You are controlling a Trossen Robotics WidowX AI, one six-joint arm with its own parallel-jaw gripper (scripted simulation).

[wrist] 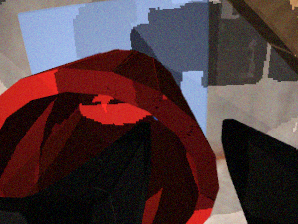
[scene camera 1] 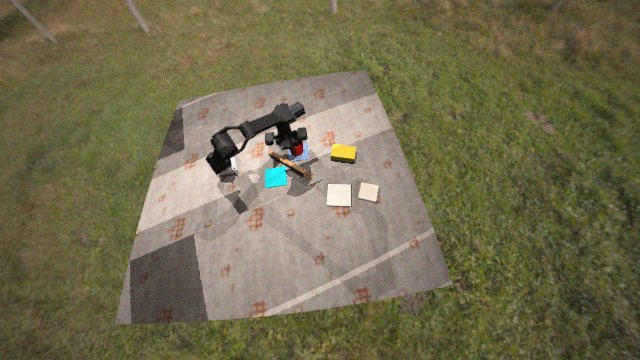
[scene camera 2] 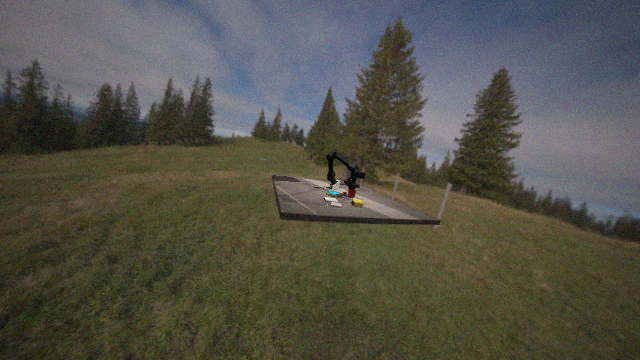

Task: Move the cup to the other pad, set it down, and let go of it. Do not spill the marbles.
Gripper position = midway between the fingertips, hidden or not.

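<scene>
A light blue pad (wrist: pixel 180 43) is visible, as is my gripper (wrist: pixel 186 130).
</scene>
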